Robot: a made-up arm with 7 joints. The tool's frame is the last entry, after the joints.
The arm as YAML. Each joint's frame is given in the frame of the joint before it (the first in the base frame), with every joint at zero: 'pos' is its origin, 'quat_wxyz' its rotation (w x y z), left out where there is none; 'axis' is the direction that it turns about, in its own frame. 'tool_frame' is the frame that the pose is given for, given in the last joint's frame.
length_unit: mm
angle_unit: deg
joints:
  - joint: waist
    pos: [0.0, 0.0, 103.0]
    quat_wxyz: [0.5, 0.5, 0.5, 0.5]
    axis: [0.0, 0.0, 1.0]
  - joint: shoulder
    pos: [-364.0, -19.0, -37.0]
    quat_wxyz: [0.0, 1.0, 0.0, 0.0]
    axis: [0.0, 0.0, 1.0]
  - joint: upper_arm
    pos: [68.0, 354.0, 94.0]
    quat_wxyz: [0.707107, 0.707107, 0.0, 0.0]
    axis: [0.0, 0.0, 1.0]
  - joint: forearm
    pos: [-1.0, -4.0, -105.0]
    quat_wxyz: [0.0, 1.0, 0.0, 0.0]
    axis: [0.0, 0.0, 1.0]
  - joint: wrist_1
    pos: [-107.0, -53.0, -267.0]
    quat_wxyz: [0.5, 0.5, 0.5, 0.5]
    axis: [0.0, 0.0, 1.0]
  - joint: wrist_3
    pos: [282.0, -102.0, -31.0]
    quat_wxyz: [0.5, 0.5, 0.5, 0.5]
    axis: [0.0, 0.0, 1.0]
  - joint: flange
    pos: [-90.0, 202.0, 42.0]
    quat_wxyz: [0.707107, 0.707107, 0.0, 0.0]
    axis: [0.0, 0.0, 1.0]
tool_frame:
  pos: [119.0, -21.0, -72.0]
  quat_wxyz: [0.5, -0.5, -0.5, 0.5]
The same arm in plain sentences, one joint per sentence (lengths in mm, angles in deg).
The arm has seven revolute joints in a row. What follows holds with every joint at zero, and every direction is one of the base frame's.
The first joint sits 103 mm along +z from the base frame's origin and turns about +x.
The second joint sits 37 mm along -x and 364 mm along -y and 19 mm along -z from the first joint and turns about -x.
The third joint sits 94 mm along -x and 68 mm along +y and 354 mm along -z from the second joint and turns about +z.
The fourth joint sits 4 mm along +x and 1 mm along -y and 105 mm along -z from the third joint and turns about -z.
The fifth joint sits 53 mm along -x and 107 mm along -y and 267 mm along +z from the fourth joint and turns about +y.
The sixth joint sits 282 mm along +x and 31 mm along -y and 102 mm along +z from the fifth joint and turns about +x.
The seventh joint sits 42 mm along +x and 202 mm along +y and 90 mm along +z from the sixth joint and turns about -y.
The tool frame, which is the frame that the pose is given for, sits 21 mm along -x and 72 mm along +y and 119 mm along -z from the seventh joint; its axes are parallel to the base frame's.

